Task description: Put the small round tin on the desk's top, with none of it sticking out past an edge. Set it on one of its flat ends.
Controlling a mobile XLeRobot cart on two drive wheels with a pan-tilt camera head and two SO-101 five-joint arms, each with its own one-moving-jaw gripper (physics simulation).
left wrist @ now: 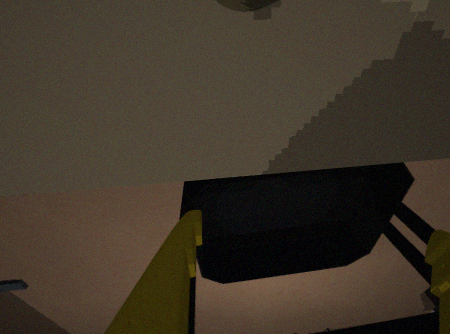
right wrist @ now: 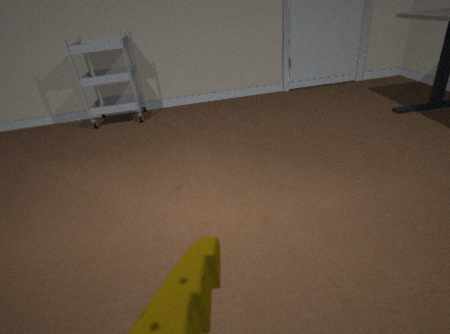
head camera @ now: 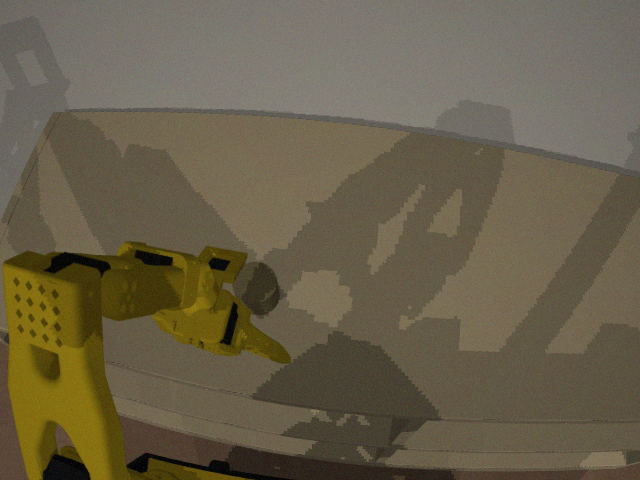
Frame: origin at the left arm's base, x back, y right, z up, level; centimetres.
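Where they show: left end effector, tool point: [left wrist: 201,222] [head camera: 207,346]; right end effector, tool point: [right wrist: 218,255].
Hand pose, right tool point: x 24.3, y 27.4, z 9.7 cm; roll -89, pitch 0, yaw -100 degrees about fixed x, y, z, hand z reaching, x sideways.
After its pixels a point has its place.
The small round tin [head camera: 260,290] @[x -27.4, y 4.6, z -13.2 cm] [left wrist: 247,5] @[x -25.9, y 3.4, z -14.6 cm] is dark and stands on the desk's top [head camera: 330,170] @[x -45.1, y 9.8, z -16.5 cm] [left wrist: 125,100] @[x -22.6, y -2.7, z -16.5 cm], away from the edges, with a round face turned up toward the head camera. Its lower side is in shadow, so I cannot tell for sure which part it rests on. In the left wrist view part of it shows at the top edge. My left gripper [head camera: 268,335] [left wrist: 317,225] is open and empty, on the near side of the tin; the tin lies well beyond its jaw tips. My right gripper [right wrist: 212,247] shows one notched jaw over the floor and is fully open.
The desk's front edge runs across the lower head view. A black part [left wrist: 300,220] shows below that edge between the left jaws. The right wrist view holds a white three-tier cart [right wrist: 102,46] @[x 284.4, y 89.6, z -8.2 cm], a door [right wrist: 325,40] @[x 316.7, y -119.6, z -31.1 cm] and a table leg [right wrist: 441,70] @[x 216.4, y -166.8, z -47.1 cm].
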